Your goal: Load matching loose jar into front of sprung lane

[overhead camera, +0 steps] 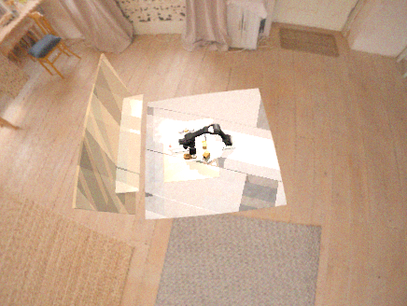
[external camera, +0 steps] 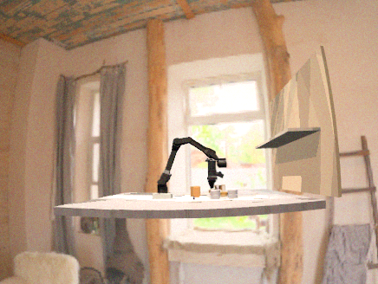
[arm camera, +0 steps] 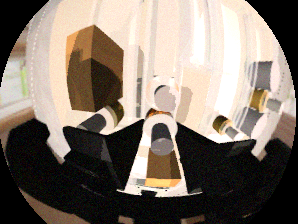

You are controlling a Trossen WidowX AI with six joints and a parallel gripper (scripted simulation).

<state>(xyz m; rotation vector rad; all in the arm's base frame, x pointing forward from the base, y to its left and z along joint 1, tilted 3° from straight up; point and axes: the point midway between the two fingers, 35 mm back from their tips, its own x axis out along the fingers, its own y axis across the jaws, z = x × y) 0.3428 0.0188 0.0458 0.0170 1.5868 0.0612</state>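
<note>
My gripper tip is 8 cm to the right of the brown block and 6 cm short of it. The rest, counted from my gripper tip: tall panel (61 cm ahead, 36 cm above, 1 cm to the right); then shelf (50 cm ahead, 33 cm above, 1 cm to the right).
</note>
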